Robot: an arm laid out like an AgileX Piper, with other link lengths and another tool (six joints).
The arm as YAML. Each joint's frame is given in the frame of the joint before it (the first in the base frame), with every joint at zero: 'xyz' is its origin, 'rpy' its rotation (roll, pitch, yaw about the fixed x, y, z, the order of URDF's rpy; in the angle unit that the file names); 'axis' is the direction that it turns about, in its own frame. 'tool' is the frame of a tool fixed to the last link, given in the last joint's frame.
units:
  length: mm
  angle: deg
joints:
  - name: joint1
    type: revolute
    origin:
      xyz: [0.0, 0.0, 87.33]
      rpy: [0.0, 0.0, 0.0]
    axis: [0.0, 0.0, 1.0]
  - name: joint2
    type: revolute
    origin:
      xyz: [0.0, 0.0, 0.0]
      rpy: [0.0, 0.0, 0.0]
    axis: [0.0, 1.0, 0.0]
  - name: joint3
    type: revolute
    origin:
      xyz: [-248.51, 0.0, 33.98]
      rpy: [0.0, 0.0, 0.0]
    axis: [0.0, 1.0, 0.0]
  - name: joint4
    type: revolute
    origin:
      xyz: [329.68, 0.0, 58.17]
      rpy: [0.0, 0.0, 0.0]
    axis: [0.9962, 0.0, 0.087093]
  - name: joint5
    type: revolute
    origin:
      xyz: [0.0, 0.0, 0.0]
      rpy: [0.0, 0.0, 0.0]
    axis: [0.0, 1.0, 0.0]
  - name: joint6
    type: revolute
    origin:
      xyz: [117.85, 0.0, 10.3]
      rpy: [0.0, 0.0, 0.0]
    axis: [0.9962, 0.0, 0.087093]
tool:
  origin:
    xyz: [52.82, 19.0, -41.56]
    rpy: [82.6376, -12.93, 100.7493]
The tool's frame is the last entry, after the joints.
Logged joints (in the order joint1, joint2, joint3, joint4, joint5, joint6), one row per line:
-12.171 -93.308 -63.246 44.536 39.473 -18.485
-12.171 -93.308 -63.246 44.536 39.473 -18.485
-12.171 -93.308 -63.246 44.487 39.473 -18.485
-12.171 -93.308 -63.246 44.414 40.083 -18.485
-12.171 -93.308 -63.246 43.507 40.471 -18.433
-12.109 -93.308 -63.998 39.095 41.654 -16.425
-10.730 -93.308 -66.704 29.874 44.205 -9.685
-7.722 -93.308 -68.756 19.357 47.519 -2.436
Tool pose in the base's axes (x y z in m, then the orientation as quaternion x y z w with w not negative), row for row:
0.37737 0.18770 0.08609 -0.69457 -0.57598 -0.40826 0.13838
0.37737 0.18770 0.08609 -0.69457 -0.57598 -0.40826 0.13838
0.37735 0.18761 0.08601 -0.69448 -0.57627 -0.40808 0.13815
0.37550 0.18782 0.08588 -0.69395 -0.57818 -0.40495 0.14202
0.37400 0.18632 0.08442 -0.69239 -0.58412 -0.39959 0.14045
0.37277 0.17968 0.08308 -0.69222 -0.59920 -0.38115 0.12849
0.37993 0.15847 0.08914 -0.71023 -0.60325 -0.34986 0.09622
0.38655 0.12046 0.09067 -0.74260 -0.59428 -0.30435 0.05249
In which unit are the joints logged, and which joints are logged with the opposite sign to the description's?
The joints are logged in degrees. Opposite sign: joint1, joint2.
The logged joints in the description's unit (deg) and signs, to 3 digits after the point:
12.171 93.308 -63.246 44.536 39.473 -18.485
12.171 93.308 -63.246 44.536 39.473 -18.485
12.171 93.308 -63.246 44.487 39.473 -18.485
12.171 93.308 -63.246 44.414 40.083 -18.485
12.171 93.308 -63.246 43.507 40.471 -18.433
12.109 93.308 -63.998 39.095 41.654 -16.425
10.730 93.308 -66.704 29.874 44.205 -9.685
7.722 93.308 -68.756 19.357 47.519 -2.436

